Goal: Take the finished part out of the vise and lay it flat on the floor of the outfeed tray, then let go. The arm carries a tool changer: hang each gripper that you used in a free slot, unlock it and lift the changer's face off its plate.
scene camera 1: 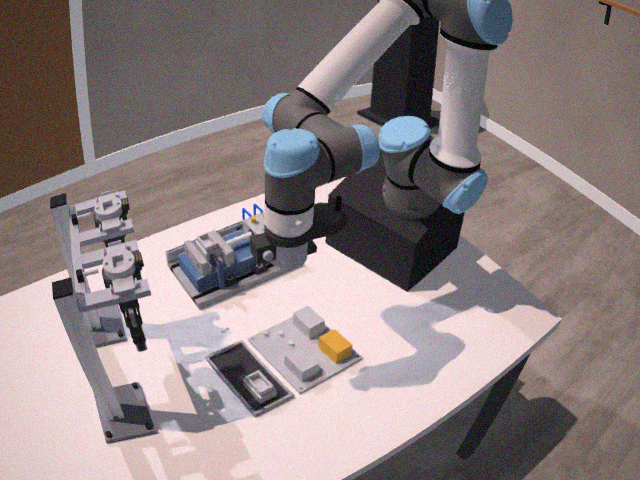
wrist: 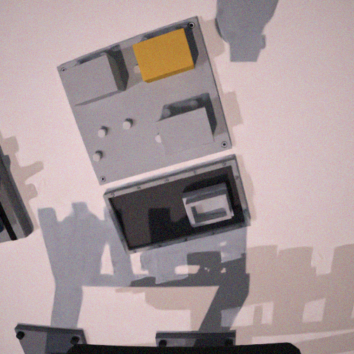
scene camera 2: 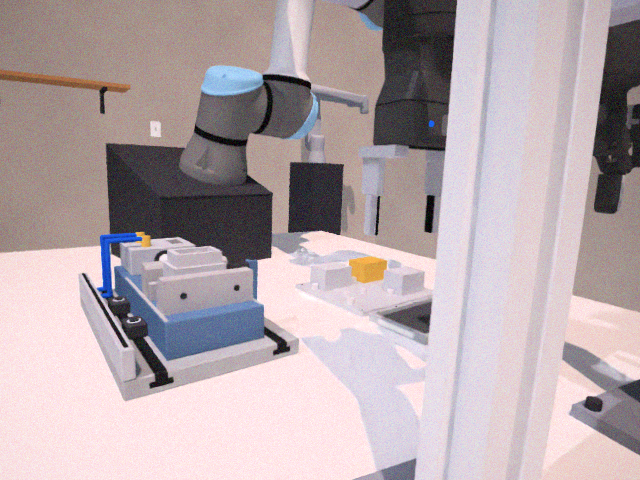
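Seen in the pictures: arm's base, link origin: [scene camera 1: 413,194] [scene camera 2: 213,172].
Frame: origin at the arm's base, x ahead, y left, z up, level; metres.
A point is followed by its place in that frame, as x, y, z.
The arm's changer face [scene camera 1: 293,257] @(0.506, 0.158, 0.164) carries no gripper and is beside the vise's far end. The pale finished part [scene camera 2: 193,259] @(0.453, -0.252, -0.085) sits upright between the jaws of the blue vise [scene camera 1: 237,262] @(0.390, -0.185, -0.133) [scene camera 2: 217,330] @(0.502, -0.249, -0.152). The outfeed tray [scene camera 1: 276,404] @(0.560, 0.173, -0.185) [scene camera 2: 398,326] @(0.561, -0.018, -0.183) [wrist: 152,183] holds another pale part [scene camera 1: 260,386] @(0.563, 0.126, -0.167) [wrist: 209,206] with a rectangular hollow, near one end. The parallel gripper [scene camera 2: 400,222] hangs in the stand, its fingers apart and empty. The adaptive gripper [scene camera 1: 139,347] [scene camera 2: 608,193] hangs in another slot; its opening cannot be told. No fingers show in the wrist view.
The grey plate [scene camera 1: 276,356] @(0.474, 0.068, -0.185) [wrist: 112,112] beside the tray bears grey blocks, an orange block [scene camera 1: 335,346] @(0.378, 0.145, -0.149) [scene camera 2: 368,269] @(0.387, 0.113, -0.161) [wrist: 164,55] and small pins. The tool stand's post [scene camera 1: 88,351] @(0.873, 0.025, 0.043) [scene camera 2: 491,258] @(0.803, -0.288, -0.011) rises left of the tray in scene camera 1. Its feet [wrist: 52,336] show in the wrist view.
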